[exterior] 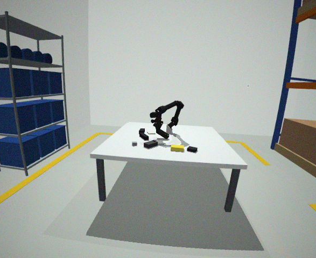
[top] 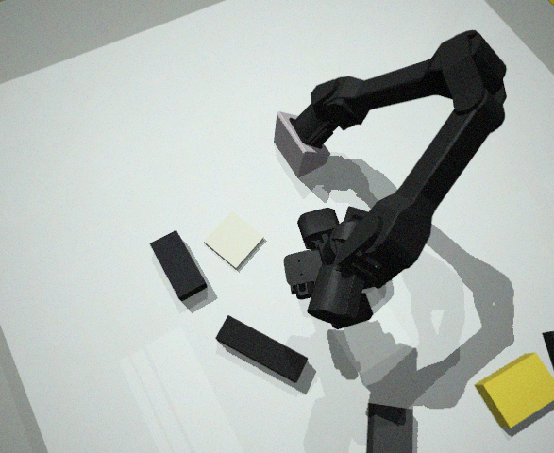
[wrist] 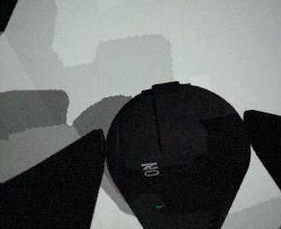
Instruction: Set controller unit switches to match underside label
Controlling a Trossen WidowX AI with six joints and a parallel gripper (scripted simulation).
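My gripper tip is now 140 mm to the left of the long dark block, 60 mm short of it and 60 mm above it. The rest, counted from my gripper tip: yellow block (310 mm ahead, 240 mm to the left, 60 mm below); then cream tile (150 mm behind, 110 mm to the right, 70 mm below).
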